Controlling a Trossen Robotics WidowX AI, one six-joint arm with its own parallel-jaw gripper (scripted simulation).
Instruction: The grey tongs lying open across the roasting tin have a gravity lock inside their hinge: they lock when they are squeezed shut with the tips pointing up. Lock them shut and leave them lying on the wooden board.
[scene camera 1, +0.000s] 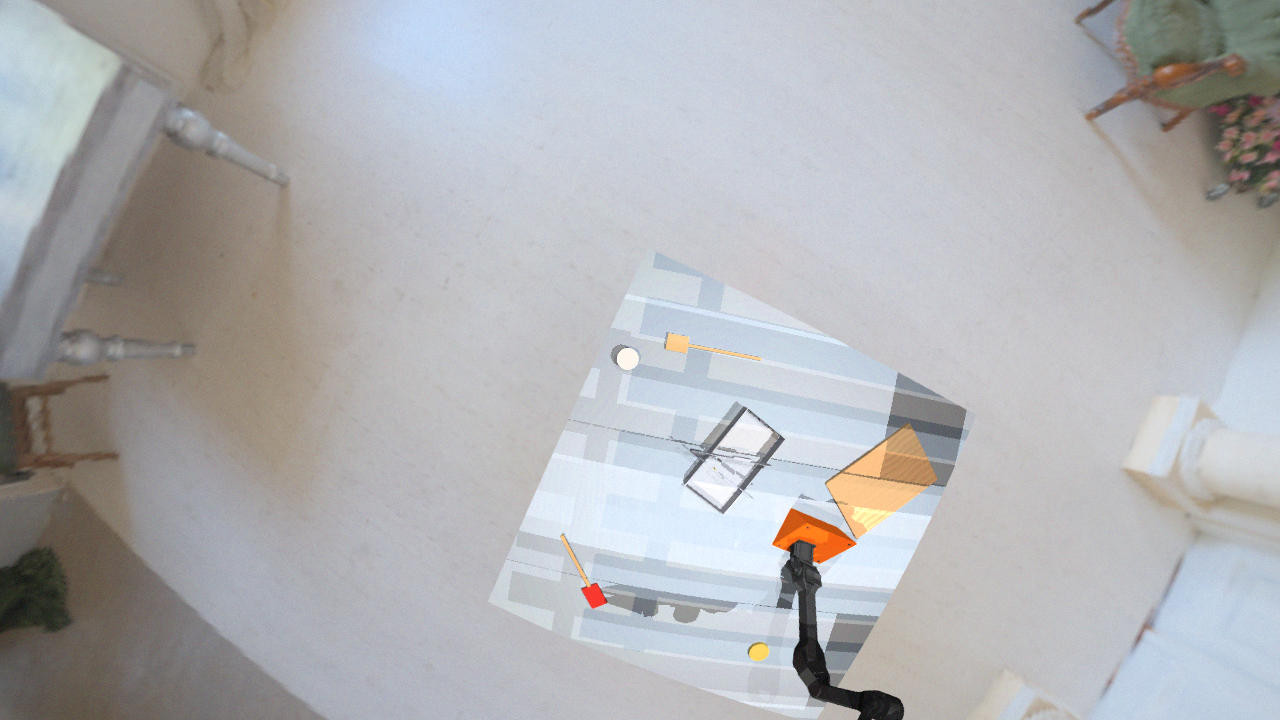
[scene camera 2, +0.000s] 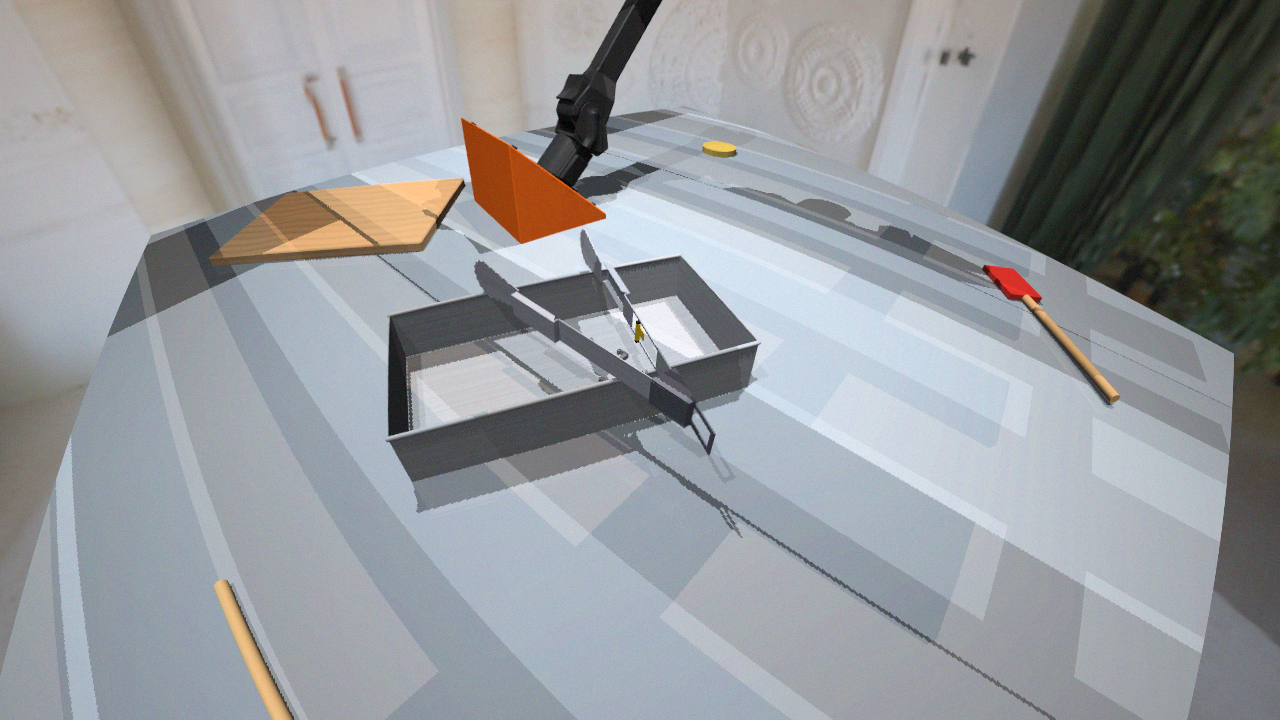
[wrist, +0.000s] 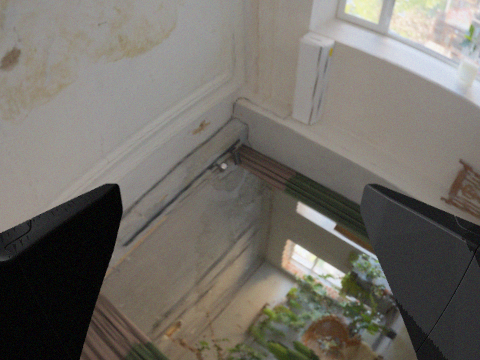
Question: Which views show my gripper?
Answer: The wrist view only.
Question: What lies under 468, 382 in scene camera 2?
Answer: A grey roasting tin.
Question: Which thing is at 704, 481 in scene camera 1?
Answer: A grey roasting tin.
